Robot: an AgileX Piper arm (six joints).
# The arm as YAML. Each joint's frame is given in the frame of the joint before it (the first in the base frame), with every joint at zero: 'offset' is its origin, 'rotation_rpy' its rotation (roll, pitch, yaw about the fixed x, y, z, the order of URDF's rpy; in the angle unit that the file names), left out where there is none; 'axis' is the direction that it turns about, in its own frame. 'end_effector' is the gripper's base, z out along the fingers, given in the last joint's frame.
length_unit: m
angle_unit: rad
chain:
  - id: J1
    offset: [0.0, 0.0, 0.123]
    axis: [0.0, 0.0, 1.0]
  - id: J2
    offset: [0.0, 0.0, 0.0]
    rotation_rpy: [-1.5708, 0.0, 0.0]
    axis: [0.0, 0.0, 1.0]
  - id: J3
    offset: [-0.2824, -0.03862, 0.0]
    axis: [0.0, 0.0, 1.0]
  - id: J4
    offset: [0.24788, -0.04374, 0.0]
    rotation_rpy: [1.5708, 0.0, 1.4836]
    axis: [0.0, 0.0, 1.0]
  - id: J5
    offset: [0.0, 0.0, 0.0]
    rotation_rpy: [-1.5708, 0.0, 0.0]
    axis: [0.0, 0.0, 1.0]
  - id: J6
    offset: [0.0, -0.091, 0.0]
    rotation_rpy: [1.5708, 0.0, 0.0]
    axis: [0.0, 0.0, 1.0]
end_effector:
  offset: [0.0, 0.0, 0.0]
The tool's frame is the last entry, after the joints.
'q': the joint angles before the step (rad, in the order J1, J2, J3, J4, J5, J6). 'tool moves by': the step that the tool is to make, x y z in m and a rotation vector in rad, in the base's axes. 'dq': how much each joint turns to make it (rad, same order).
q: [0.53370 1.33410 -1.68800 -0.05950 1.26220 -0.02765]
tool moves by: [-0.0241 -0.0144 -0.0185 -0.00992 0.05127 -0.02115]
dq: [-0.00034 -0.10840 0.15687 -0.00066 0.00229 0.02731]
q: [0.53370 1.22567 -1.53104 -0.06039 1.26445 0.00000]
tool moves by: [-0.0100 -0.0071 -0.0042 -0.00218 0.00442 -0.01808]
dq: [0.00001 -0.04434 0.04887 -0.01184 0.00150 0.01763]
